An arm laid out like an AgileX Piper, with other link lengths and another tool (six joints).
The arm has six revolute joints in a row. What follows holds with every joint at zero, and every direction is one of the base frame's. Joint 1 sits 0.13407 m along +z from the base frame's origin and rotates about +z. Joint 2 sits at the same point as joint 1 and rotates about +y. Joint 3 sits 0.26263 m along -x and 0.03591 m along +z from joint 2 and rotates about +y. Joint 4 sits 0.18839 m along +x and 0.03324 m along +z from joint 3 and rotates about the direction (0.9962, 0, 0.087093). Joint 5 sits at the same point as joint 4 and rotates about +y. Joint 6 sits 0.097 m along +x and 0.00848 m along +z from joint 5 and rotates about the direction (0.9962, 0, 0.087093). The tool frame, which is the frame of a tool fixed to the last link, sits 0.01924 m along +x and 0.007 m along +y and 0.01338 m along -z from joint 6; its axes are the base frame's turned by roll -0.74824, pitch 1.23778 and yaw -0.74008 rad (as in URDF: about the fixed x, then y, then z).
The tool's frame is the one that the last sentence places.
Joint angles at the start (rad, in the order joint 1, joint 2, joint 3, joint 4, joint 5, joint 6):
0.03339 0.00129 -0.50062 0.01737 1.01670 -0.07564
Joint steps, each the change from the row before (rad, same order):
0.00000 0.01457 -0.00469 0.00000 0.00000 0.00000
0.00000 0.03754 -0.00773 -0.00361 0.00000 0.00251
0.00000 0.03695 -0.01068 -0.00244 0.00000 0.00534
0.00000 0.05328 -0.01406 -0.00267 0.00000 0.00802
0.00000 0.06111 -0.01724 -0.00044 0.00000 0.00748
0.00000 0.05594 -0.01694 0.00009 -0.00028 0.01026
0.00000 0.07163 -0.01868 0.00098 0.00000 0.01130
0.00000 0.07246 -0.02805 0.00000 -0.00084 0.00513
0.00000 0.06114 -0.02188 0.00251 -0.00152 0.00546
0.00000 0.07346 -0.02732 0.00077 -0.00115 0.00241
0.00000 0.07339 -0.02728 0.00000 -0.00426 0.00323
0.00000 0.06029 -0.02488 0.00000 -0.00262 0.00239
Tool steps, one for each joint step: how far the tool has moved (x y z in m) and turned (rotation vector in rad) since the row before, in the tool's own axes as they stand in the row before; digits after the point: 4 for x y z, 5 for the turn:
-0.0015 -0.0005 0.0007 -0.00278 0.00946 0.00059
-0.0029 -0.0014 0.0024 -0.00540 0.02946 0.00188
-0.0036 -0.0014 0.0021 -0.00475 0.02578 0.00515
-0.0050 -0.0018 0.0034 -0.00759 0.03830 0.00825
-0.0060 -0.0019 0.0040 -0.01028 0.04230 0.00931
-0.0059 -0.0016 0.0038 -0.00852 0.03732 0.01208
-0.0068 -0.0018 0.0056 -0.01215 0.05100 0.01431
-0.0090 -0.0024 0.0050 -0.00971 0.04223 0.00710
-0.0074 -0.0017 0.0049 -0.00985 0.03611 0.00880
-0.0089 -0.0023 0.0063 -0.01056 0.04357 0.00503
-0.0091 -0.0024 0.0069 -0.00899 0.04071 0.00521
-0.0079 -0.0021 0.0058 -0.00698 0.03192 0.00392

